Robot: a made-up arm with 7 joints. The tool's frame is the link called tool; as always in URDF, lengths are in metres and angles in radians.
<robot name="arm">
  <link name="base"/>
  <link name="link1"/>
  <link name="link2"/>
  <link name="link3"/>
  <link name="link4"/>
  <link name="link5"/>
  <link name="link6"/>
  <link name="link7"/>
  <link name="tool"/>
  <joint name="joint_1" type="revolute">
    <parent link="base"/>
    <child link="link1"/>
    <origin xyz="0 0 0.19" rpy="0 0 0"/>
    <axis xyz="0 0 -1"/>
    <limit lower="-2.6" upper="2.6"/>
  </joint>
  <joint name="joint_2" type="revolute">
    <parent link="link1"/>
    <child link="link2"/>
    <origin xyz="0.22 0.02 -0.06" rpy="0 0 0"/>
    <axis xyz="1 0 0"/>
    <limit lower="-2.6" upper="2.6"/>
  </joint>
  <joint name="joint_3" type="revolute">
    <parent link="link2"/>
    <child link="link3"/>
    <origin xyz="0.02 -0.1 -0.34" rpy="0 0 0"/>
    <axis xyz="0 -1 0"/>
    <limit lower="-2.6" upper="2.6"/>
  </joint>
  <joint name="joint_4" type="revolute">
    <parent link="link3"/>
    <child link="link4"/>
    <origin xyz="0.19 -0.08 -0.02" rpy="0 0 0"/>
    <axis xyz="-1 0 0"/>
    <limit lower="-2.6" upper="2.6"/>
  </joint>
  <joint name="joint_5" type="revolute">
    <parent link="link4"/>
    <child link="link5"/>
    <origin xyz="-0.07 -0.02 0.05" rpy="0 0 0"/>
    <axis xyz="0 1 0"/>
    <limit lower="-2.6" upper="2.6"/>
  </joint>
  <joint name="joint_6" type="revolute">
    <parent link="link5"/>
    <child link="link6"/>
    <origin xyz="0.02 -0.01 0.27" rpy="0 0 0"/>
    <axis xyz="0 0 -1"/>
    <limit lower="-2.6" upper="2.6"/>
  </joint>
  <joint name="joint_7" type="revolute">
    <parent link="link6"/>
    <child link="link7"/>
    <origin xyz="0.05 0.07 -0.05" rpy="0 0 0"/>
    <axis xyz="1 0 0"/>
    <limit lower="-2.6" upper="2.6"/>
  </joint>
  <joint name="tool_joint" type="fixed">
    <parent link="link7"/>
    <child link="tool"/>
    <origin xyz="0.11 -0.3 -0.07" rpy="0 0 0"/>
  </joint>
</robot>
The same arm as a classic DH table. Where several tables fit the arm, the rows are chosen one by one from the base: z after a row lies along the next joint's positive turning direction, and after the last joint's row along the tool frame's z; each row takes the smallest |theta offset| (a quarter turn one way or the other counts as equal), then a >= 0, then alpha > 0; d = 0 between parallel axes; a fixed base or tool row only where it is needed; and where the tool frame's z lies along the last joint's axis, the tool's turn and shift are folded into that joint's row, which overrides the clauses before.
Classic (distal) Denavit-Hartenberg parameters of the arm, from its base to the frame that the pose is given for. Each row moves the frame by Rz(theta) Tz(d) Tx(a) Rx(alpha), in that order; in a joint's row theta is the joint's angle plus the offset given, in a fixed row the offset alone. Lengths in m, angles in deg.
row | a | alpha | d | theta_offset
base (fixed) | 0 | 180 | 0 | 0
joint_1 | 0.02 | -90 | -0.13 | -90
joint_2 | 0.34 | 90 | 0.24 | -90
joint_3 | 0.02 | 90 | 0.18 | 0
joint_4 | -0.05 | 90 | -0.12 | 0
joint_5 | 0.02 | -90 | -0.03 | -90
joint_6 | 0.07 | -90 | -0.22 | -90
joint_7 | -0.3 | -90 | 0.16 | 0
tool (fixed) | 0 | 0 | -0.07 | -90
Joint limits (deg, base to tool): -148.97..148.97 -148.97..148.97 -148.97..148.97 -148.97..148.97 -148.97..148.97 -148.97..148.97 -148.97..148.97

